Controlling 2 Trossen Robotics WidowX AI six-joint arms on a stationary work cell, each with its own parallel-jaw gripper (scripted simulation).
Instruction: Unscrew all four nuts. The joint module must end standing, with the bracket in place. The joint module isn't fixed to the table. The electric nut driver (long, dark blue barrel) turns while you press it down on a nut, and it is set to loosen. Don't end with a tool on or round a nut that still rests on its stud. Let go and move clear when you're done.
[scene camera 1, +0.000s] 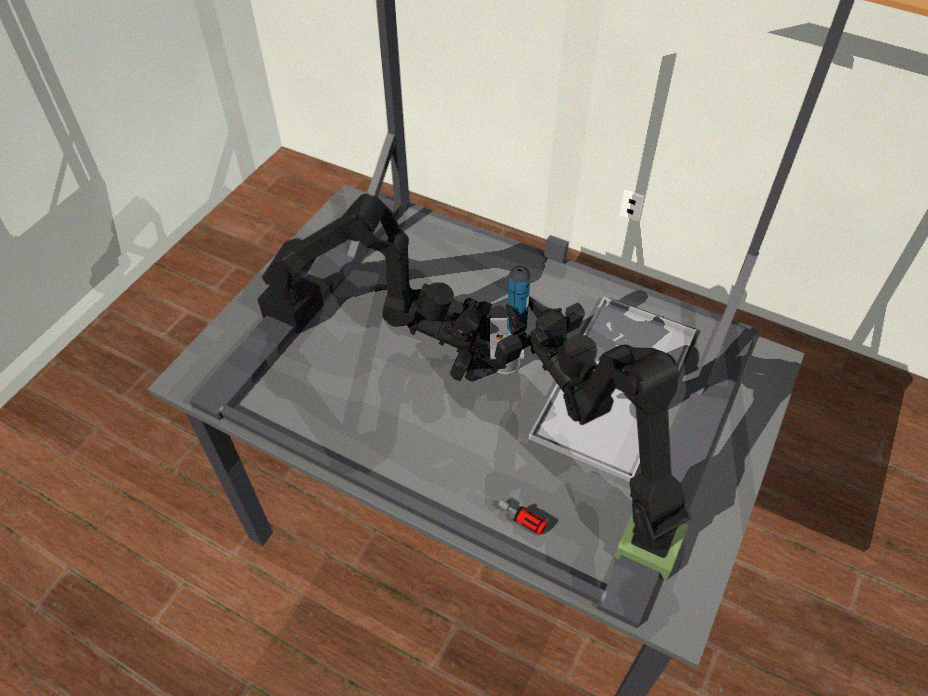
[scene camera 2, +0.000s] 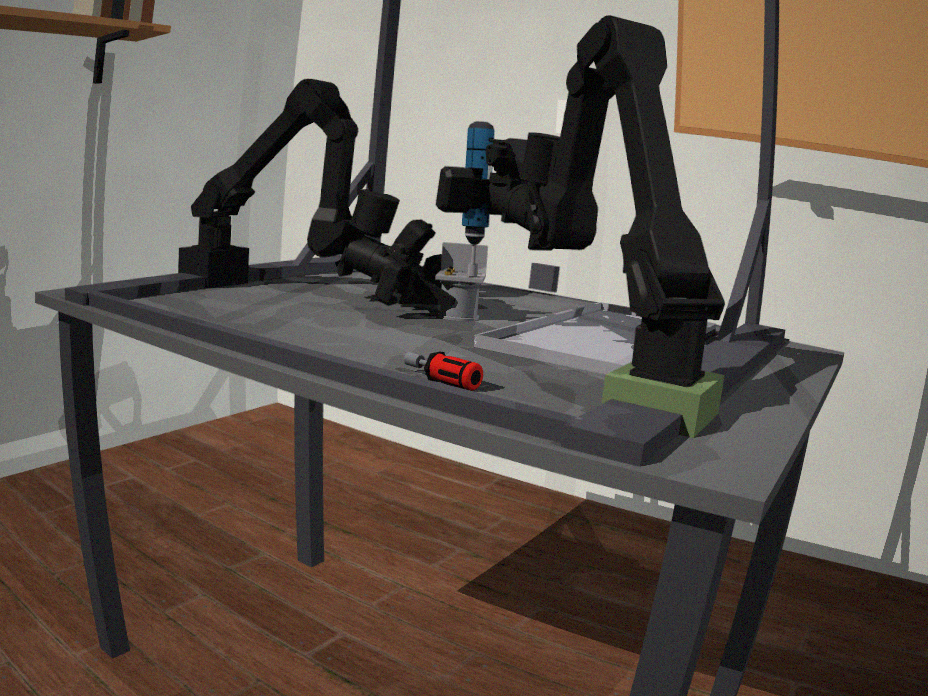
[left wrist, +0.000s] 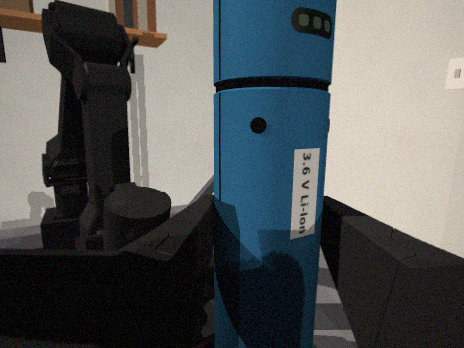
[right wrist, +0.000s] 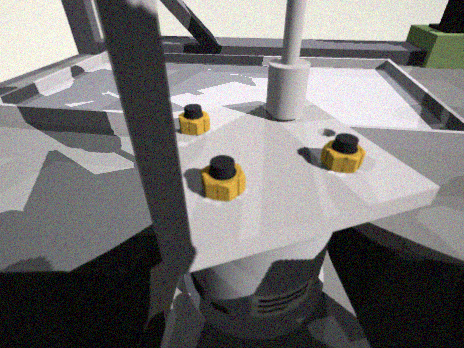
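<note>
You'd see my left gripper (scene camera 2: 475, 178) and my right gripper (scene camera 2: 462, 299), plus a blue electric nut driver (scene camera 2: 480, 134), a red-handled tool (scene camera 2: 468, 375) and a shallow white tray (scene camera 2: 599, 338). There's the tray (scene camera 1: 611, 440) again, and my left gripper (scene camera 1: 516, 300) too. You also get my left gripper (left wrist: 265, 205) together with the driver (left wrist: 271, 108). The red-handled tool is out of frame in the left wrist view. There's a joint module (right wrist: 275, 291) as well, and the tray (right wrist: 376, 98) shows there too. The red-handled tool is out of frame in the right wrist view.
</note>
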